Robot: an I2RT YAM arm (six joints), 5 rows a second.
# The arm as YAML. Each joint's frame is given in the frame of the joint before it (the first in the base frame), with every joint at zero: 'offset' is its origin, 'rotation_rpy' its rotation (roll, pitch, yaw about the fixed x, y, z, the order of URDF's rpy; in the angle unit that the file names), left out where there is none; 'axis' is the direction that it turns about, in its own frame. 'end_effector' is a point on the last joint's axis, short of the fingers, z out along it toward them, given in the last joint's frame.
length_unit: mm
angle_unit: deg
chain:
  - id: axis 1
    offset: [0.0, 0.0, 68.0]
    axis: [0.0, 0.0, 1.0]
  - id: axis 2
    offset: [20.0, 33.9, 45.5]
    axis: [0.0, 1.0, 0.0]
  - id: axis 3
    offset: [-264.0, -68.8, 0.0]
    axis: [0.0, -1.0, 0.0]
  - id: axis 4
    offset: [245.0, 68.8, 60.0]
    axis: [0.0, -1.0, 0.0]
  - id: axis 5
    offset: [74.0, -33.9, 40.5]
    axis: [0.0, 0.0, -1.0]
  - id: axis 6
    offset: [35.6, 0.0, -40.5]
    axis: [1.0, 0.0, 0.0]
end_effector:
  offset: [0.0, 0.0, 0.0]
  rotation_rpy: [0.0, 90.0, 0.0]
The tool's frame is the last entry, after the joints.
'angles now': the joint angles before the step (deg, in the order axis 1, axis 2, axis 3, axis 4, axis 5, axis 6). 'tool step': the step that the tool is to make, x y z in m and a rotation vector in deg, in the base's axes. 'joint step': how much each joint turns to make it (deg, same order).
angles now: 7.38 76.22 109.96 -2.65 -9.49 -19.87
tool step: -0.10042 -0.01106 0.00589 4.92 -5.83 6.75
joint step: 0.00 -15.65 -8.26 0.46 -3.16 7.39
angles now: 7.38 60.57 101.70 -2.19 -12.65 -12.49
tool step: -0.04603 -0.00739 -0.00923 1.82 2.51 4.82
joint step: -3.59 -7.65 -2.91 -5.19 -5.28 7.11
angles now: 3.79 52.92 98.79 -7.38 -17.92 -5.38
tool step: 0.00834 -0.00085 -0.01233 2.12 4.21 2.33
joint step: -1.76 -0.98 -3.34 -0.27 -1.85 4.57
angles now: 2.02 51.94 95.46 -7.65 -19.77 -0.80
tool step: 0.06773 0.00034 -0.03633 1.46 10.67 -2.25
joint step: -0.17 4.56 -7.12 1.24 2.71 0.53
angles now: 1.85 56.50 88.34 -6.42 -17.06 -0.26
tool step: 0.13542 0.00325 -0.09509 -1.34 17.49 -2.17
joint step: 0.00 15.70 -9.93 7.71 1.85 -1.41
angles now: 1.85 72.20 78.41 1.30 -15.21 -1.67
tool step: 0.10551 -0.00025 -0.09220 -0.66 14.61 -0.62
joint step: -0.53 19.88 2.00 3.19 0.09 -0.26
